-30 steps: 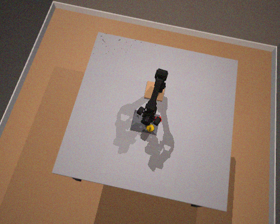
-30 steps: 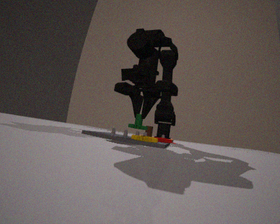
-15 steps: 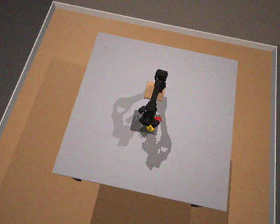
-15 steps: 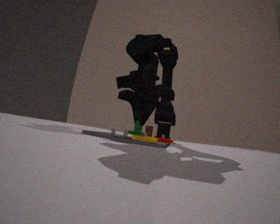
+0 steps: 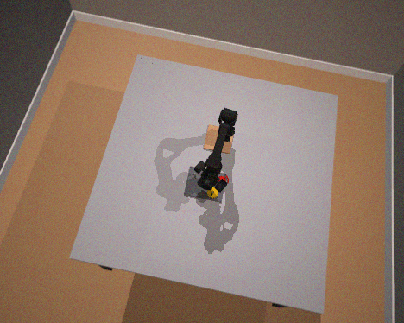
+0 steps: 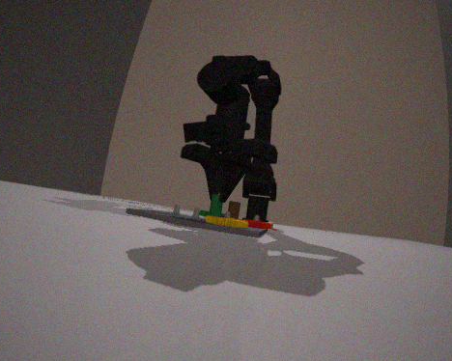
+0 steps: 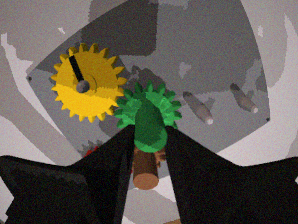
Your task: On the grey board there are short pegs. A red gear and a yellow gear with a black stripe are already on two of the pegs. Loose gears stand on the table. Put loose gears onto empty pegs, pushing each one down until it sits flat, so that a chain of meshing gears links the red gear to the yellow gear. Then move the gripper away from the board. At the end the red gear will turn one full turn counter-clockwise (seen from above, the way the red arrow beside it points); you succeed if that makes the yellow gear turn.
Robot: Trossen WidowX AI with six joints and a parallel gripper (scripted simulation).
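My gripper tip is 10 mm above the green gear. Round my gripper tip: yellow gear 40 mm to the left, 40 mm ahead, 30 mm below; brown gear 40 mm behind, 20 mm to the left, 20 mm below; grey board 40 mm below, 20 mm to the right, 10 mm ahead.
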